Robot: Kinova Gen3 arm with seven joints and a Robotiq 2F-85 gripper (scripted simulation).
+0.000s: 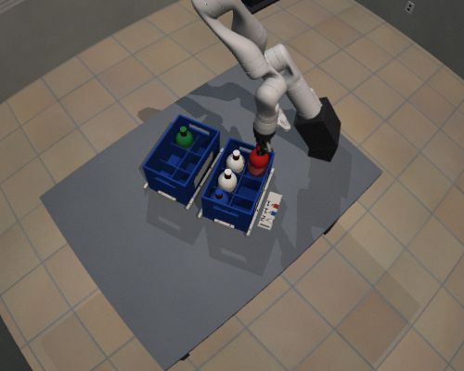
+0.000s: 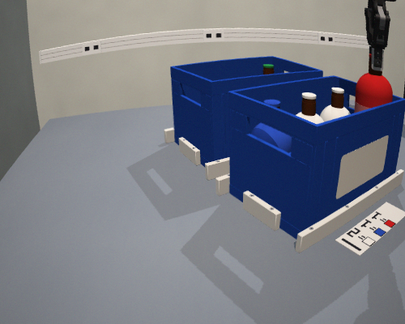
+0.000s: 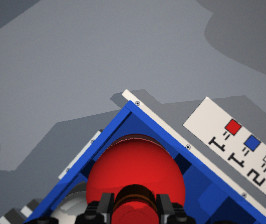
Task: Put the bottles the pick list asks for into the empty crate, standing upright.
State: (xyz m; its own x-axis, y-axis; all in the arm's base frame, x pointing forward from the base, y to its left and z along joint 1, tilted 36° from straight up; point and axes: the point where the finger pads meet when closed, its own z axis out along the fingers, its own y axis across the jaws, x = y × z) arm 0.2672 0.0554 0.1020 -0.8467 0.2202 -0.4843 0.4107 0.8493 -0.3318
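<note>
The red-label bottle is 70 mm below my hand. Round my hand: white bottle 160 mm below, 80 mm to the right, 40 mm ahead; then pick list 240 mm below, 130 mm to the left, 50 mm ahead; then blue-label bottle 200 mm ahead, 160 mm below, 10 mm to the right.
</note>
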